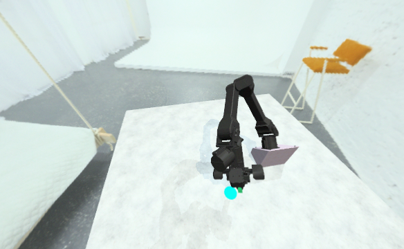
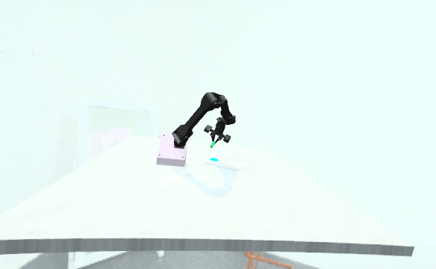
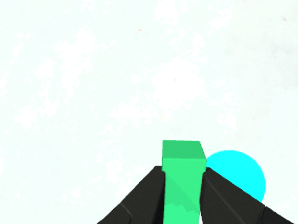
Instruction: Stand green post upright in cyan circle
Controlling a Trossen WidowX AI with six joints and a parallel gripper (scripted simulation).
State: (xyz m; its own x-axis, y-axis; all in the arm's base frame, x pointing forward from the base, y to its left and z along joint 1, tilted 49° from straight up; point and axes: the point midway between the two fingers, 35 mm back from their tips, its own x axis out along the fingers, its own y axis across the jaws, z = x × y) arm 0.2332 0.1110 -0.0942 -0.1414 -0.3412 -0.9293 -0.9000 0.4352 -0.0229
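Now: gripper tip 10 mm short of the cyan circle, 30 mm to the left of it and 110 mm above it. Also, from my gripper tip: green post (10 mm behind, 20 mm to the right, 10 mm below).
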